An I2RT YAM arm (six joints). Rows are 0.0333 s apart.
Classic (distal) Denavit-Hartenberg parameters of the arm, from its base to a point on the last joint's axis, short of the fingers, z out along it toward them. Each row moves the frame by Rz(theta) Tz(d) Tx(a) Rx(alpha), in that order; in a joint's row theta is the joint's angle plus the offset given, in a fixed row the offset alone. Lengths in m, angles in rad.
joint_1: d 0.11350  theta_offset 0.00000  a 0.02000  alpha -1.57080
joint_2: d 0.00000  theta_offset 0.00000  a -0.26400  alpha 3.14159
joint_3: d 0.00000  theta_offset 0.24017  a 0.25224  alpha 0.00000
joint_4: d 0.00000  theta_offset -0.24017  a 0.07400  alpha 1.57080
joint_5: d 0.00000  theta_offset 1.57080  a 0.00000  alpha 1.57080
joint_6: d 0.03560  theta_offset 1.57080  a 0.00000  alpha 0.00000
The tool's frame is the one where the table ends.
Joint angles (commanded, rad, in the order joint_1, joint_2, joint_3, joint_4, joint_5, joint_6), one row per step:
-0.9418 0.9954 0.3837 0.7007 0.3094 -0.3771
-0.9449 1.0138 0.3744 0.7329 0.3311 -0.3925
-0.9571 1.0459 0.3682 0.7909 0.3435 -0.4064
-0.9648 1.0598 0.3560 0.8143 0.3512 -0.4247
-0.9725 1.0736 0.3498 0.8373 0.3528 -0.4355
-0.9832 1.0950 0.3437 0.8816 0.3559 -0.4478
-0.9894 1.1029 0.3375 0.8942 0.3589 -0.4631
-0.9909 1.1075 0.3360 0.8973 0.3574 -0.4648
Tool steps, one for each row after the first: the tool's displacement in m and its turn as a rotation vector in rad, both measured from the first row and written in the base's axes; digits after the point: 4 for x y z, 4 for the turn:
-0.0005 -0.0018 -0.0034 -0.0071 0.0104 -0.0260
-0.0014 -0.0059 -0.0058 -0.0261 0.0110 -0.0520
-0.0029 -0.0071 -0.0102 -0.0285 0.0296 -0.0691
-0.0039 -0.0088 -0.0126 -0.0336 0.0382 -0.0794
-0.0053 -0.0112 -0.0143 -0.0500 0.0400 -0.0949
-0.0065 -0.0121 -0.0166 -0.0524 0.0554 -0.1056
-0.0066 -0.0125 -0.0177 -0.0506 0.0590 -0.1057

